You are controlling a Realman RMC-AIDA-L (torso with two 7-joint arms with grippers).
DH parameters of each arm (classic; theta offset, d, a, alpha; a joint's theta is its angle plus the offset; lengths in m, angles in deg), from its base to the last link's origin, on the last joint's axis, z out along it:
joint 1: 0 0.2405 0 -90
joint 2: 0 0 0 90
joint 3: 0 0.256 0 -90
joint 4: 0 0 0 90
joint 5: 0 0.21 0 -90
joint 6: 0 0 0 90
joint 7: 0 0.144 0 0
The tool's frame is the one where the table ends.
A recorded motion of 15 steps. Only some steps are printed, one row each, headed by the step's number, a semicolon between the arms.
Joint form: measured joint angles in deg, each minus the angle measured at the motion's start. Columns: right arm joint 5, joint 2, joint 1, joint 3, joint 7, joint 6, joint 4; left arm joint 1, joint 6, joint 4, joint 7, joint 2, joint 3, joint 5.
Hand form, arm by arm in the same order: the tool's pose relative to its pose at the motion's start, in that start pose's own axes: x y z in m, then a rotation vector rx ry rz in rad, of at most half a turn. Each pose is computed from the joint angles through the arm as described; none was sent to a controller.
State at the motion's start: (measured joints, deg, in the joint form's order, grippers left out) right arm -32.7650 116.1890 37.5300 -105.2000 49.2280 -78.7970 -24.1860; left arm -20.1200 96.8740 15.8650 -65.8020 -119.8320 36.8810 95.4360
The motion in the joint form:
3: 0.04 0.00 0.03 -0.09 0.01 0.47 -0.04; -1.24 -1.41 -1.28 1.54 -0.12 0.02 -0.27
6: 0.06 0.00 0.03 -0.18 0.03 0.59 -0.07; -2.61 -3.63 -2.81 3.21 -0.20 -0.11 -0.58
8: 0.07 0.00 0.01 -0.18 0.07 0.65 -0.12; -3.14 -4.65 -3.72 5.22 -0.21 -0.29 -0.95
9: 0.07 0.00 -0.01 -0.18 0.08 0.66 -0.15; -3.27 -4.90 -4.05 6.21 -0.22 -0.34 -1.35
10: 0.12 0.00 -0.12 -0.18 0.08 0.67 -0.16; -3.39 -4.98 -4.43 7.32 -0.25 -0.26 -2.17
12: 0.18 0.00 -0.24 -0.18 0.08 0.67 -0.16; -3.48 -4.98 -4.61 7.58 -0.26 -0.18 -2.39
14: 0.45 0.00 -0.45 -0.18 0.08 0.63 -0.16; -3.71 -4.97 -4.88 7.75 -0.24 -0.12 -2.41
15: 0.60 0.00 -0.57 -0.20 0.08 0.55 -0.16; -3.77 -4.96 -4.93 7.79 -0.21 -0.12 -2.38
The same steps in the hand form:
3: 0.0007 -0.0007 0.0003 0.0046 0.0052 -0.0001; -0.0006 -0.0022 0.0079 0.0042 -0.0026 0.0158
6: 0.0009 -0.0007 0.0005 0.0049 0.0069 0.0003; -0.0019 -0.0061 0.0163 0.0211 -0.0096 0.0313
8: 0.0009 -0.0008 0.0006 0.0055 0.0070 0.0007; -0.0027 -0.0079 0.0194 0.0332 -0.0084 0.0561
9: 0.0009 -0.0007 0.0005 0.0057 0.0068 0.0008; -0.0026 -0.0084 0.0202 0.0387 -0.0033 0.0692
10: 0.0012 -0.0007 0.0000 0.0078 0.0065 0.0021; -0.0018 -0.0087 0.0212 0.0436 0.0079 0.0834
12: 0.0015 -0.0006 -0.0006 0.0101 0.0061 0.0035; -0.0017 -0.0086 0.0219 0.0431 0.0104 0.0857
14: 0.0016 -0.0006 -0.0017 0.0155 0.0027 0.0066; -0.0017 -0.0083 0.0232 0.0391 0.0103 0.0864
15: 0.0017 -0.0005 -0.0023 0.0175 0.0004 0.0084; -0.0016 -0.0083 0.0234 0.0380 0.0097 0.0872

